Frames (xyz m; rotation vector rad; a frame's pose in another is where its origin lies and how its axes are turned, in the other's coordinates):
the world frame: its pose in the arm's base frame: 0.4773 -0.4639 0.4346 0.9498 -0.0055 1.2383
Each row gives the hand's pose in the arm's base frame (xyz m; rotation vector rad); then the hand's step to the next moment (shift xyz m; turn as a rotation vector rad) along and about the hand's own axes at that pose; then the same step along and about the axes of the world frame.
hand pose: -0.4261 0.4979 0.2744 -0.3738 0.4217 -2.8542
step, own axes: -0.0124 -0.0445 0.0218 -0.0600 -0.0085 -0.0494
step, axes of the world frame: 0.0497 0.0119 0.0003 0.0170 -0.0661 -0.0381
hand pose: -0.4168 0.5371 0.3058 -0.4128 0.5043 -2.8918
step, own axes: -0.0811 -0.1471 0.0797 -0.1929 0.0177 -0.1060
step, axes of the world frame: 0.1841 -0.0006 0.0259 0.0322 -0.2109 -0.0569
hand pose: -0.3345 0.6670 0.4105 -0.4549 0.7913 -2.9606
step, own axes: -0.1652 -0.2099 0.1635 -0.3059 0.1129 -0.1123
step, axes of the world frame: 0.2709 -0.0501 0.1489 -0.0214 -0.3436 -0.0198
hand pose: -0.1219 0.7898 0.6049 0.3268 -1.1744 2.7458
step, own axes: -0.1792 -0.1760 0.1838 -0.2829 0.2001 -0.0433
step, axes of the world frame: 0.1703 -0.0668 0.2518 -0.1233 -0.3256 0.0269
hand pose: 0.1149 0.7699 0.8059 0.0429 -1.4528 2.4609
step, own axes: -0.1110 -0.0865 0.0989 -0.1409 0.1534 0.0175
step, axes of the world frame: 0.0379 -0.0309 0.1649 -0.1271 -0.1643 0.0234
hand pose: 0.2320 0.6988 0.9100 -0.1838 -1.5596 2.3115
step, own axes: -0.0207 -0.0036 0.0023 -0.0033 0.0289 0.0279
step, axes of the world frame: 0.0021 -0.0140 0.0157 -0.0398 -0.0011 0.0061
